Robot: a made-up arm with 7 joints.
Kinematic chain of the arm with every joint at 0, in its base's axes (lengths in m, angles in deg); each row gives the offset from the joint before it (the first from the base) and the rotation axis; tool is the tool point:
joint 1: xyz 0 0 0.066 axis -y
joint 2: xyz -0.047 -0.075 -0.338 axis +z
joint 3: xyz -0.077 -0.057 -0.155 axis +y
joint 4: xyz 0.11 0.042 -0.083 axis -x
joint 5: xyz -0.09 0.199 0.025 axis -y
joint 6: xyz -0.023 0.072 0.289 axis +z
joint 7: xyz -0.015 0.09 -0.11 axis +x
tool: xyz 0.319 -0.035 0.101
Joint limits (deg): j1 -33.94..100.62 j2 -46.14..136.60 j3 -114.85..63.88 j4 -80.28..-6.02 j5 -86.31..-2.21 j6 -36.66..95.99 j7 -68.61..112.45
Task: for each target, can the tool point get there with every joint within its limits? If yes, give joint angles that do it. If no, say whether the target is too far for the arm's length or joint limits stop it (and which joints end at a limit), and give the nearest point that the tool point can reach.
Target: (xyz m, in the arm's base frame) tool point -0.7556 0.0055 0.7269
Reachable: no: joint limits stop it (at a limit: joint 1, joint 4) | nearest point -0.5915 -0.0267 0.2913 | short by 0.467 m
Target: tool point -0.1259 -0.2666 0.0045
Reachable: yes | joints 42.55 94.43 -55.66 -70.19 -47.54 19.49 -34.38
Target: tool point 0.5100 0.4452 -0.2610
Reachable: yes | joints 69.60 47.27 44.08 -34.81 -58.17 22.57 -48.02
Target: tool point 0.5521 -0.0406 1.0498
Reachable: no: joint limits stop it (at a limit: joint 1, joint 2, joint 3, joint 5) | nearest point 0.5073 -0.0023 0.6793 | short by 0.375 m
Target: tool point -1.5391 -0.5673 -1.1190
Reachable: no: too far | nearest point -0.8016 -0.3184 -0.5512 | short by 0.963 m
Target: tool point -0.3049 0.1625 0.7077
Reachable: no: joint limits stop it (at a limit: joint 1, joint 4) | nearest point -0.3326 0.0796 0.3139 | short by 0.403 m
